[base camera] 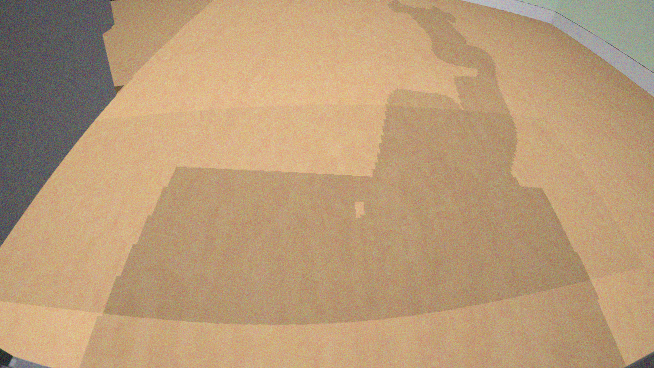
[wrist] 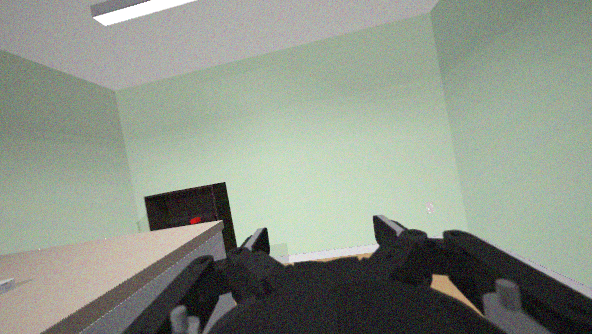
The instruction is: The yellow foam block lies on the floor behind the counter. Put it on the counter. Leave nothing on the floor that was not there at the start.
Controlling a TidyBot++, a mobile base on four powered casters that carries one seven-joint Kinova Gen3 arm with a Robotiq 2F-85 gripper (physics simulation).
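Places are measured from the arm's base along level axes (x right, y down, z ahead), in metres.
Pixels of known places: gripper, between the fingertips: [wrist: 320, 233].
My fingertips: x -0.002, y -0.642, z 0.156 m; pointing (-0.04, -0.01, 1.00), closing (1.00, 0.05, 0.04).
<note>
Behind a point stands the place of what it marks.
The yellow foam block does not show in either view. The counter [base camera: 45, 75] {x -0.464, y 0.245, z 0.549 m} [wrist: 130, 265] {x -0.537, y -0.513, z 0.455 m} stands at the left: its dark grey side shows in the base camera view, and its light top with a brown edge shows at the lower left of the wrist view. My gripper [wrist: 320, 233] {x -0.002, y -0.642, z 0.156 m} is open, with its two fingers wide apart and no object between them. It is beside the counter's edge, to the right of it in the wrist view.
A dark open shelf [wrist: 231, 220] {x -1.089, y -0.203, z 2.093 m} with a red object [wrist: 195, 220] {x -1.395, y -0.309, z 1.901 m} stands beyond the counter. A small white item [wrist: 6, 285] {x -0.827, y -0.530, z 0.399 m} lies on the counter top at the left edge. Pale green walls [wrist: 310, 150] {x -0.031, y -0.845, z 2.140 m} rise behind. The robot's shadow falls on the wooden floor [base camera: 275, 60] {x -0.111, y 0.397, z 0.911 m}.
</note>
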